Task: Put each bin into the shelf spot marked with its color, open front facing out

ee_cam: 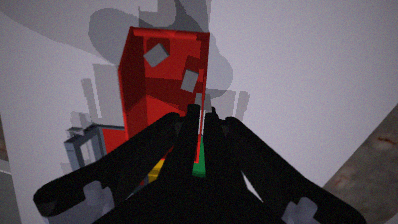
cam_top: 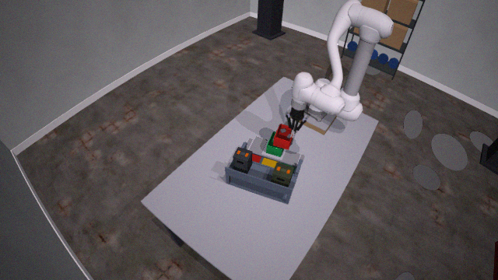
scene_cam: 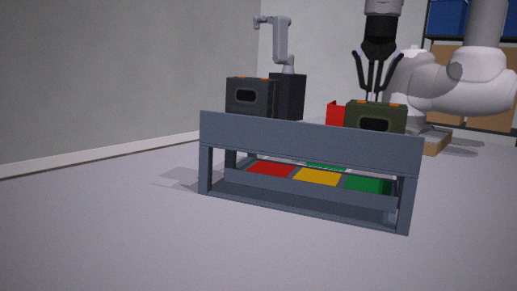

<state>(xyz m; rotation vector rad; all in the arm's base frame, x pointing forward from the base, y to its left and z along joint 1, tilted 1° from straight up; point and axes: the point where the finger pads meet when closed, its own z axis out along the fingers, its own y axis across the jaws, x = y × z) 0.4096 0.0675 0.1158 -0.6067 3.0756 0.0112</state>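
Right now my hand is 50 mm to the left of the red bin, 40 mm above it and 10 mm short of it. The rest, counted from my hand: olive box 280 mm ahead, 150 mm to the left, 10 mm below; green bin 120 mm below, 80 mm to the right, 30 mm ahead; dark grey box 370 mm ahead, 70 mm to the right.
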